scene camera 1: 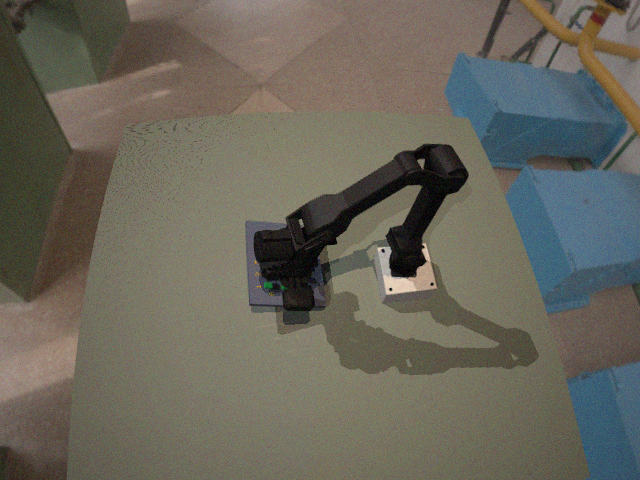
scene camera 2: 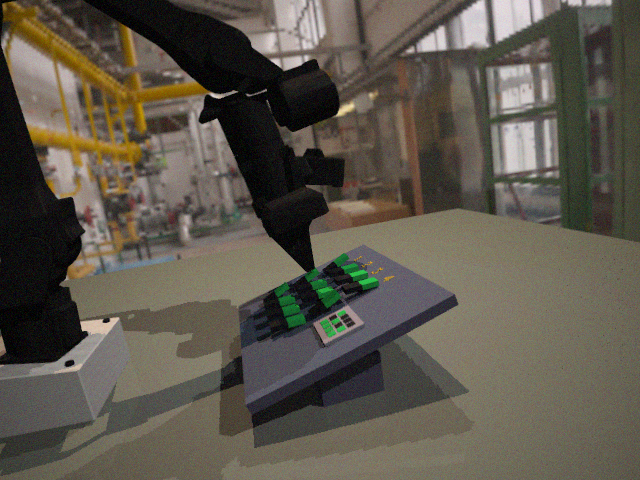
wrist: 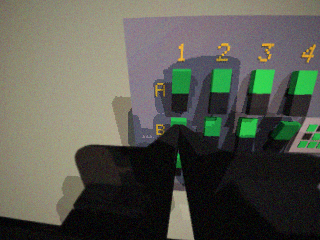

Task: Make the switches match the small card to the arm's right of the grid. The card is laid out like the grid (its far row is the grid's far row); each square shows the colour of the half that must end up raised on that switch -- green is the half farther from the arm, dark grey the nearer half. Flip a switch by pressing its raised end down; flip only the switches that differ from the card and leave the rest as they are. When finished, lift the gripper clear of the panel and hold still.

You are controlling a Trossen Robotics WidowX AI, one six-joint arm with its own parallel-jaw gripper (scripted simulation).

Labels:
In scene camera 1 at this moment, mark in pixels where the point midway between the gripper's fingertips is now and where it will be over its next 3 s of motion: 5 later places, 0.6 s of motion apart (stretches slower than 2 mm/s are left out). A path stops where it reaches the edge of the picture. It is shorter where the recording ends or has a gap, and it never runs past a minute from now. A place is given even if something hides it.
The gripper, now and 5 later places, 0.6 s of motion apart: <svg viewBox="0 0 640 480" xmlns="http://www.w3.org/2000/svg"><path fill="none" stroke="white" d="M285 285L285 285L284 286L289 277L295 267L292 272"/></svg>

